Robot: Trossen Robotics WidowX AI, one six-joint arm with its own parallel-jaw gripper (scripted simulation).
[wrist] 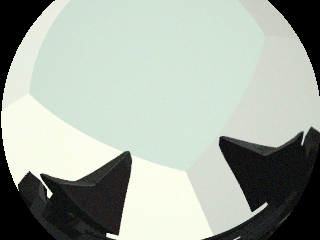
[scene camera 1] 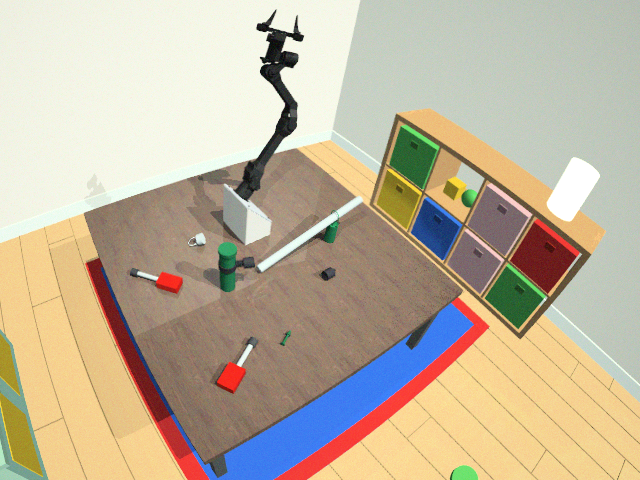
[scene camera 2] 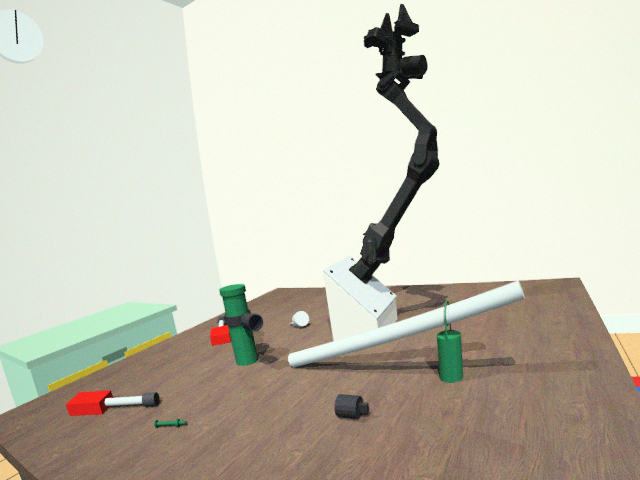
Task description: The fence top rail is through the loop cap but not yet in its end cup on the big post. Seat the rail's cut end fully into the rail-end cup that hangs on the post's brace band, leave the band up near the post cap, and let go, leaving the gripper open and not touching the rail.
white top rail: scene camera 1; scene camera 2; not seen in the wrist view (out of frame)
same spot on white top rail: point(scene camera 1: 304, 237) = point(scene camera 2: 368, 334)
